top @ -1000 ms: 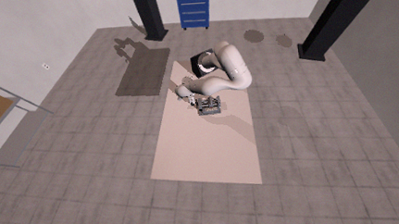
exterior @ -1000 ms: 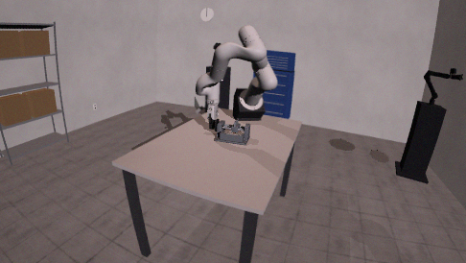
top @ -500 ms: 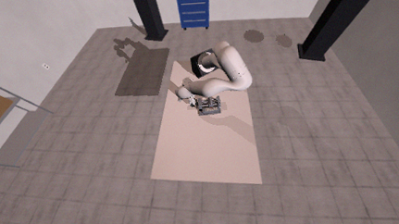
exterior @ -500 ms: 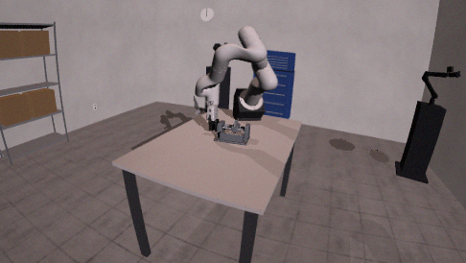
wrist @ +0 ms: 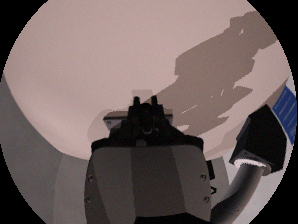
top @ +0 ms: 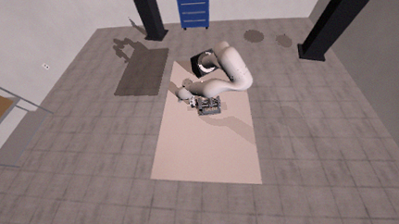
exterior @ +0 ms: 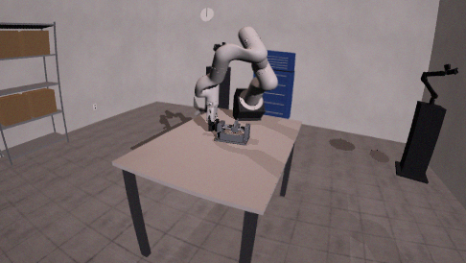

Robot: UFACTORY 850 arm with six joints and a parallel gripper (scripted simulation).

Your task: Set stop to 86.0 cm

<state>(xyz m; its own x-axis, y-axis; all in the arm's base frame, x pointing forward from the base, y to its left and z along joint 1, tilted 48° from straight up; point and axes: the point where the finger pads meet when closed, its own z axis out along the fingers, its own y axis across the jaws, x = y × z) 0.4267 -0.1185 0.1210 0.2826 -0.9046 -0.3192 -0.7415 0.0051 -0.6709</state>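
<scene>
Right now my hand is 1 cm to the right of the thin dark lever.
</scene>
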